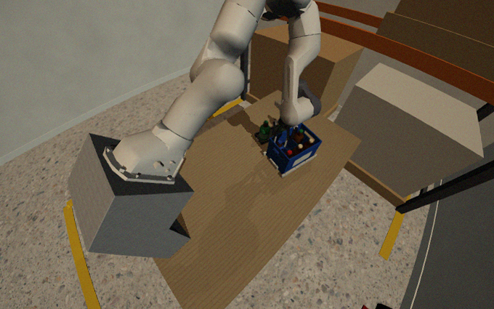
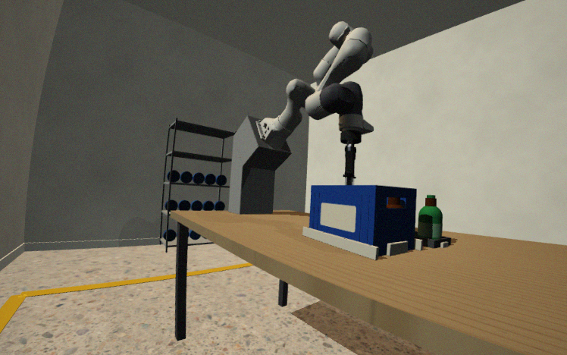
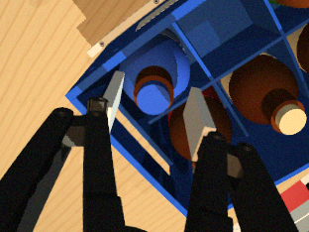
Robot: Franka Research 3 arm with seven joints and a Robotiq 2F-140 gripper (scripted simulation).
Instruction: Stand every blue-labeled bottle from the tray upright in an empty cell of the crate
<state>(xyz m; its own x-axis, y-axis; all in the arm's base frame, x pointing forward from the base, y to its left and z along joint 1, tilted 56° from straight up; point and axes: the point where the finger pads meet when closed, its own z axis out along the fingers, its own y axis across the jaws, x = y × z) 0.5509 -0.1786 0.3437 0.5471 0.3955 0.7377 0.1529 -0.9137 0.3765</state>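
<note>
Right now my hand is 90 mm above the blue-labeled bottle. Also, from my hand: dark tray 180 mm ahead, 110 mm to the left, 160 mm below; then crate 60 mm ahead, 80 mm to the right, 90 mm below.
</note>
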